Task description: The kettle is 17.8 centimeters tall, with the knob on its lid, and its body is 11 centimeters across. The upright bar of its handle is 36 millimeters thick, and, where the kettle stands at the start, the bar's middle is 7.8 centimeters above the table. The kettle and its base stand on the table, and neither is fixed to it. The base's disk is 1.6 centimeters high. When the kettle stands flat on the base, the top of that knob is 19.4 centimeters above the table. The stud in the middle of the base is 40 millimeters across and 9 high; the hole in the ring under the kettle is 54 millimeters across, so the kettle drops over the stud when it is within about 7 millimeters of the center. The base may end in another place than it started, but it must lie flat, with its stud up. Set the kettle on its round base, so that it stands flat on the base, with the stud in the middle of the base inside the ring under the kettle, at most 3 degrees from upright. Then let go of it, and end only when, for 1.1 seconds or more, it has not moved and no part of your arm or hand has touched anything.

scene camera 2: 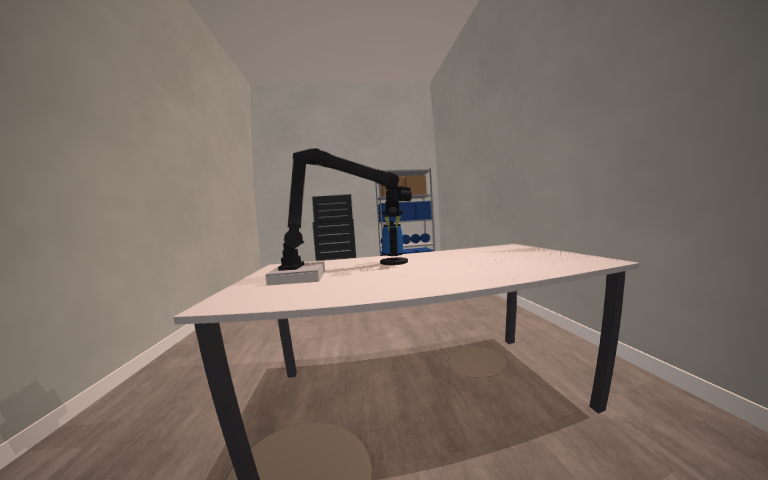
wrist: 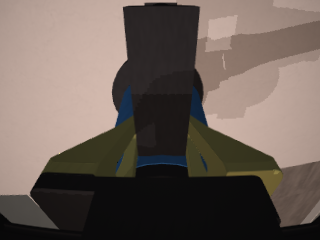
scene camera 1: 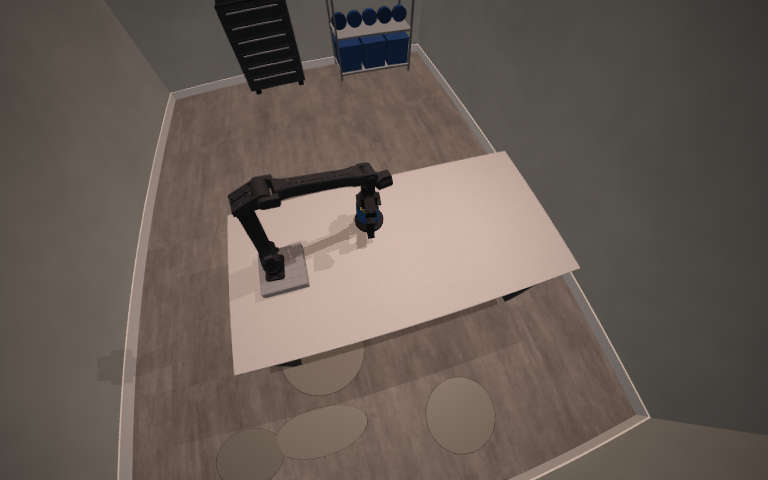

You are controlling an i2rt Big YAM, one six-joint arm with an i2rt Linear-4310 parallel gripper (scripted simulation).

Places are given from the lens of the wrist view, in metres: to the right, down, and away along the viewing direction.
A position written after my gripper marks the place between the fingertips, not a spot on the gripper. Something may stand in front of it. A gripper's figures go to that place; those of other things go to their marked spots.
my gripper (wrist: 161,121): 0.00, 0.00, 0.13
blue kettle (wrist: 161,49): 0.00, -0.03, 0.08
round black base (wrist: 121,82): -0.06, -0.06, 0.28
The marked spots on the blue kettle and the round black base are 0.20 m apart.
